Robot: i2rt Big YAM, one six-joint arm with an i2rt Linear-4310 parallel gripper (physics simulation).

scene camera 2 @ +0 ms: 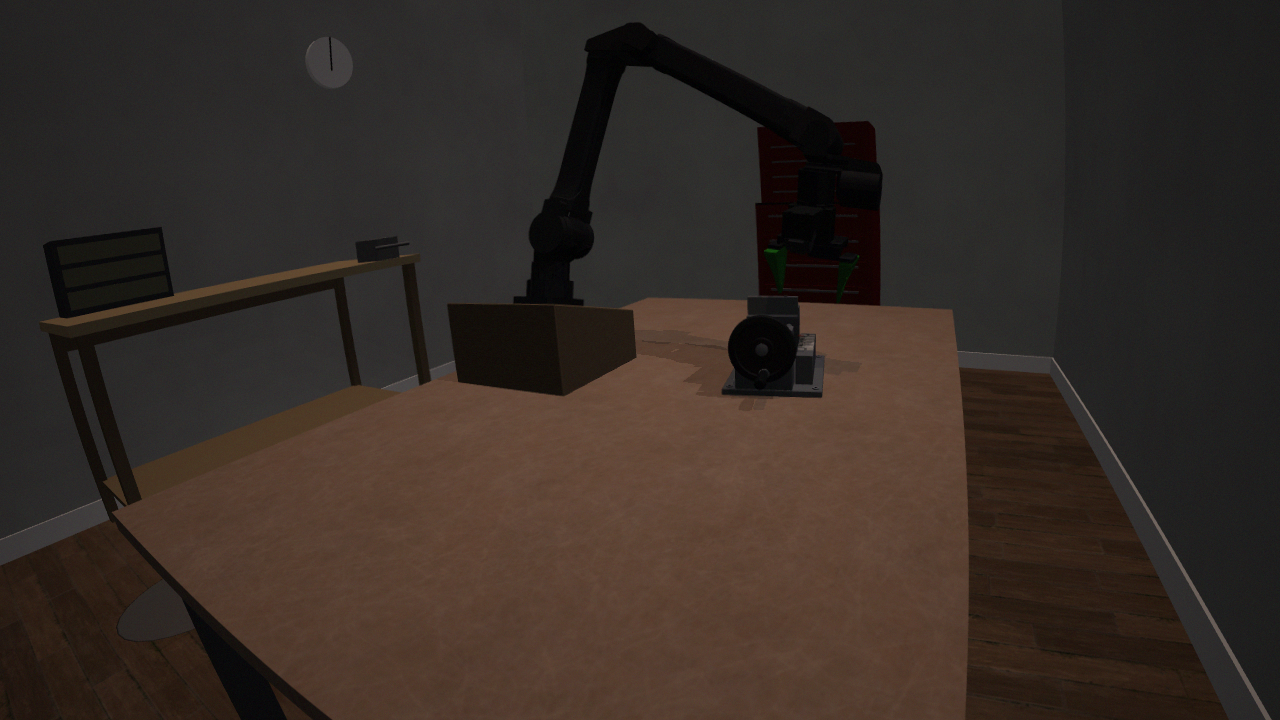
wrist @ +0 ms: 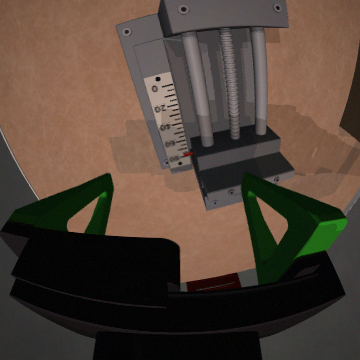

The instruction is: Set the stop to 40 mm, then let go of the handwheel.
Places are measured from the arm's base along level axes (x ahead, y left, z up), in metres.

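Pixels of known places: gripper, between the fingertips: point(scene camera 2: 808, 297) point(wrist: 176, 179); arm's base, origin of its link: point(scene camera 2: 549, 306).
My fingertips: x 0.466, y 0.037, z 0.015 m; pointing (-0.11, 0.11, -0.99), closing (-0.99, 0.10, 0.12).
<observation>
Ahead of a thing's pixels: the offset from my fingertips to its middle. "spot": to the spot under its first point. Level surfaces: height alone.
The stop unit stands on the table. Its black handwheel @(spot: 0.058 m down, 0.067 m back, 0.145 m right) point(scene camera 2: 747, 353) faces scene camera 2, with the crank knob @(spot: 0.080 m down, 0.038 m back, 0.183 m right) point(scene camera 2: 761, 377) at the bottom; the handwheel does not show in the wrist view. In the wrist view the dark sliding stop block @(spot: 0.034 m down, 0.062 m back, 0.013 m left) point(wrist: 240, 155) sits at the far end of two rods and a screw. Its red pointer @(0.070 m down, 0.020 m back, 0.028 m left) point(wrist: 188, 154) is close to the 80 mark on the white scale @(spot: 0.071 m down, 0.000 m ahead, 0.019 m right) point(wrist: 165, 115), well past 40. My gripper point(scene camera 2: 810, 293) point(wrist: 176, 179) is open and empty, above and behind the unit, apart from the handwheel.
A brown open box point(scene camera 2: 510, 344) point(wrist: 353, 95) stands left of the unit in the scene view. A wooden side bench point(scene camera 2: 241, 283) stands at the left wall. A red tool cabinet point(scene camera 2: 775, 165) point(wrist: 212, 284) is behind the table @(0.127 m down) point(scene camera 2: 626, 501).
</observation>
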